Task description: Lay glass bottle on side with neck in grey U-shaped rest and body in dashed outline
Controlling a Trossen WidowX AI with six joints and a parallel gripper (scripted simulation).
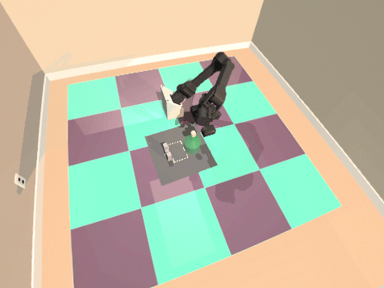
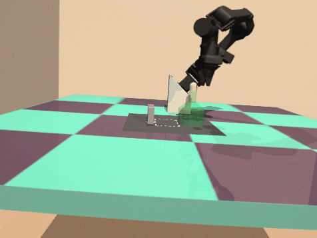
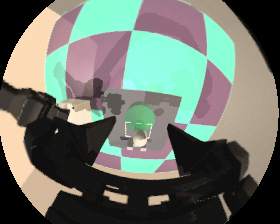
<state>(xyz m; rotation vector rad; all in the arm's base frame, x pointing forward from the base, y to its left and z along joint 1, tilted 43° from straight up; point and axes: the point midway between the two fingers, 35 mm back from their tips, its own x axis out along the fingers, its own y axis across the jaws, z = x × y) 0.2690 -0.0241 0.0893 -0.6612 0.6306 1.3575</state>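
Now: gripper tip 40 mm to the left of the green glass bottle and 50 mm above it. Also, from my gripper tip: dark grey mat: 120 mm to the right, 140 mm below.
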